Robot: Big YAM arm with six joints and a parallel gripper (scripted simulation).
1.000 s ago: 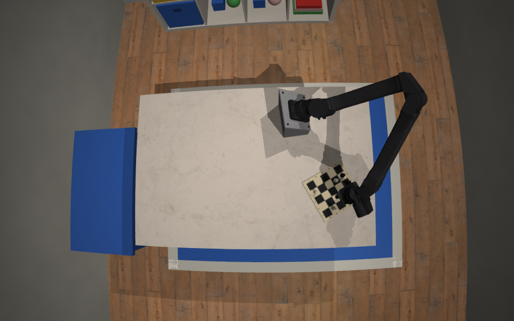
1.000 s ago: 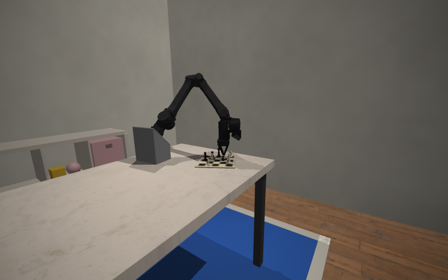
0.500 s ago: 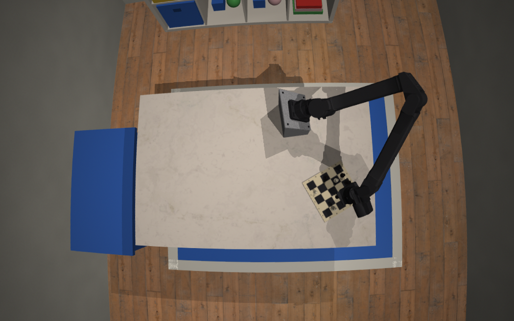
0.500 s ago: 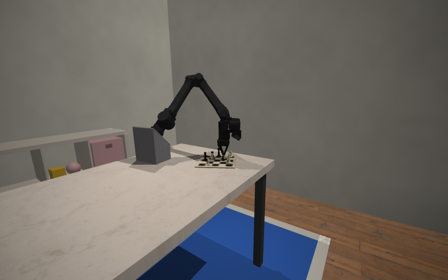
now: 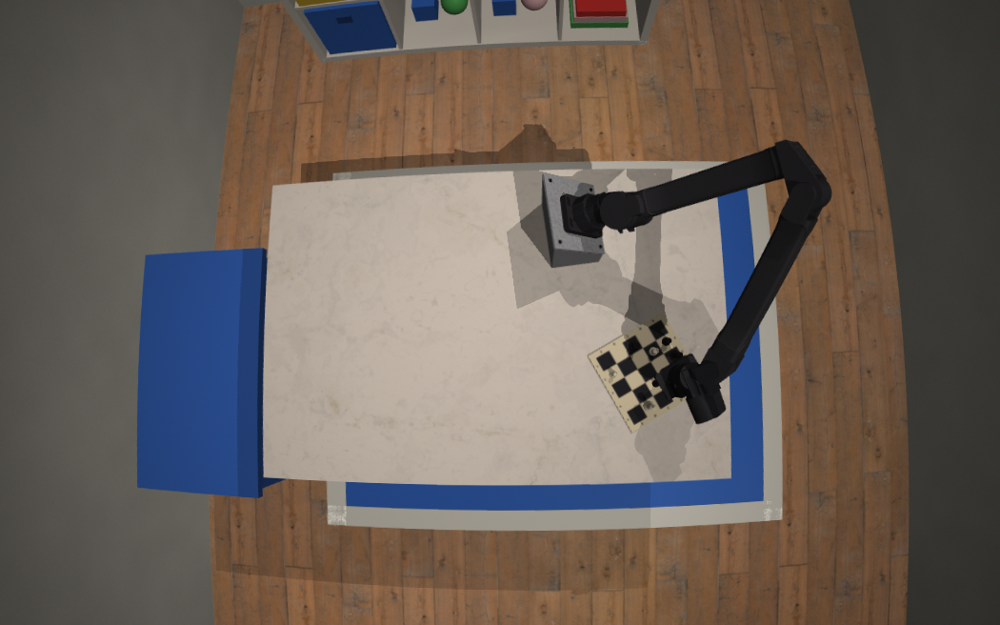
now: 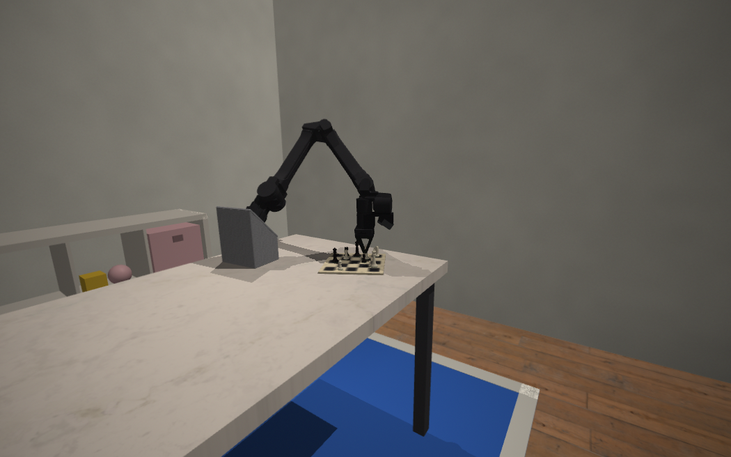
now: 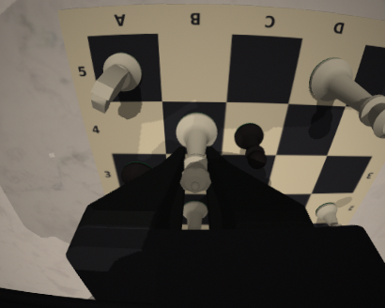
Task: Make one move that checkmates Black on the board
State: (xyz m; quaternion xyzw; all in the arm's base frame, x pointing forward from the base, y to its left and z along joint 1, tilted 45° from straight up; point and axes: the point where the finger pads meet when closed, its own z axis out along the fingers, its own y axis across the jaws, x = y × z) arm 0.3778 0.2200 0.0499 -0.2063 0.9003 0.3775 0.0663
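My hand is 10 mm above the white rook. The rest, counted from my hand: black pawn: 30 mm to the right, 20 mm below, 10 mm ahead; then tall black piece: 50 mm behind, 20 mm to the left; then small chessboard: 50 mm to the right, 40 mm below, 20 mm behind.
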